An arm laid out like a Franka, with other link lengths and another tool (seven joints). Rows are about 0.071 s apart.
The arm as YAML. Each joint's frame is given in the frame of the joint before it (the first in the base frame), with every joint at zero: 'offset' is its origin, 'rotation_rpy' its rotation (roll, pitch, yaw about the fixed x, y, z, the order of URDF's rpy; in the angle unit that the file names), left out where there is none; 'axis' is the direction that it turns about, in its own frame. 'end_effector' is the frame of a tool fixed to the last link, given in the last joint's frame.
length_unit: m
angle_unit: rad
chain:
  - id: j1
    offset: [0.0, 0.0, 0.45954]
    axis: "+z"
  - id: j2
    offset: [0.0, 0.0, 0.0]
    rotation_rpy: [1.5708, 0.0, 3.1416]
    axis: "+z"
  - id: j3
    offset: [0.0, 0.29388, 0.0]
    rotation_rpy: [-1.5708, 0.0, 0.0]
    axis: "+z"
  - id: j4
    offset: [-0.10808, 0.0, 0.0]
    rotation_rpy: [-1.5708, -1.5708, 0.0]
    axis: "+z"
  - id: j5
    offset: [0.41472, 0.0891, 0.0]
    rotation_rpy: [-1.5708, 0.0, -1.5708]
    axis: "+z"
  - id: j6
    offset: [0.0, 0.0, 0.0]
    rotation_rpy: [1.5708, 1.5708, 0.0]
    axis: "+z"
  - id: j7
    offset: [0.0, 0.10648, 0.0]
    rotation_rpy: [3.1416, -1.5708, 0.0]
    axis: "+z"
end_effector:
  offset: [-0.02, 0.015, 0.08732]
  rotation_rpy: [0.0, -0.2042, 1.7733]
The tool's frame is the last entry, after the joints.
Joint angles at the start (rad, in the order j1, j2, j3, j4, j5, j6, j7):
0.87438 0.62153 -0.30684 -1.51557 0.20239 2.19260 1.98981
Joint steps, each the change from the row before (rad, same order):
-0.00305 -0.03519 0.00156 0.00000 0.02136 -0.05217 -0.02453
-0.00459 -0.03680 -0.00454 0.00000 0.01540 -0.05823 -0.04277
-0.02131 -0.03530 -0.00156 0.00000 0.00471 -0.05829 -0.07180
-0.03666 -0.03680 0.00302 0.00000 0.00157 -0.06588 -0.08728
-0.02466 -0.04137 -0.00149 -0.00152 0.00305 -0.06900 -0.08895
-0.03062 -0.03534 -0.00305 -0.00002 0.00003 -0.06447 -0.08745
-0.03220 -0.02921 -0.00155 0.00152 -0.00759 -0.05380 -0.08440
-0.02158 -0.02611 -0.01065 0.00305 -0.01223 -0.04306 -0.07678
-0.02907 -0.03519 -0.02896 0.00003 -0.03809 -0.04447 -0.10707
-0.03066 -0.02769 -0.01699 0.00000 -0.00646 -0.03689 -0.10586
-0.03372 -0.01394 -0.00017 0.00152 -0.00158 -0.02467 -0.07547
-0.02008 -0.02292 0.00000 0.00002 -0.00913 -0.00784 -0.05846
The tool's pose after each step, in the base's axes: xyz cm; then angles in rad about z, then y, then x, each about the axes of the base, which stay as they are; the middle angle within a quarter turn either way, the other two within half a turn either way. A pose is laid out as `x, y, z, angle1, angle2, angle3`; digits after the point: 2 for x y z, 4 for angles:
64.32, 45.96, 44.65, -1.4730, 0.0259, 2.9962
64.21, 45.32, 46.73, -1.5064, 0.0008, 3.0059
64.60, 43.76, 48.66, -1.5598, -0.0171, 3.0084
65.25, 41.41, 50.57, -1.6207, -0.0389, 3.0100
65.33, 39.48, 52.75, -1.6917, -0.0590, 3.0149
65.63, 37.07, 54.62, -1.7550, -0.0774, 3.0179
65.95, 34.64, 56.22, -1.8155, -0.0872, 3.0173
66.22, 32.35, 57.84, -1.8690, -0.0859, 3.0134
66.87, 28.16, 59.96, -1.9303, -0.0682, 2.9904
67.14, 24.80, 61.59, -1.9925, -0.0632, 2.9985
67.34, 22.41, 62.39, -2.0363, -0.0644, 3.0084
67.24, 20.79, 63.86, -2.0739, -0.0430, 3.0175

